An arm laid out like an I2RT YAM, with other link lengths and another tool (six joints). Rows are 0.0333 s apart.
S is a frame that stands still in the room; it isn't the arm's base.
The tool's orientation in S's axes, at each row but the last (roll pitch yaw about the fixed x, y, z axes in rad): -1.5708 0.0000 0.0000; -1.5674 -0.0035 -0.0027; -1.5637 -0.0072 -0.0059; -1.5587 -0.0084 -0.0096
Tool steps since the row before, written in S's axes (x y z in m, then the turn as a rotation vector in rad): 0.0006 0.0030 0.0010 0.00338 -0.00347 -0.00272; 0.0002 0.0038 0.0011 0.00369 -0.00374 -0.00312; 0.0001 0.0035 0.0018 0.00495 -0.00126 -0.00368; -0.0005 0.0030 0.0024 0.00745 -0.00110 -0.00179
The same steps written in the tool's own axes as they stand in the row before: 0.0006 -0.0010 0.0030 0.00338 0.00272 -0.00347; 0.0002 -0.0011 0.0038 0.00369 0.00312 -0.00374; 0.0001 -0.0018 0.0035 0.00493 0.00371 -0.00126; -0.0005 -0.0024 0.0030 0.00744 0.00184 -0.00105
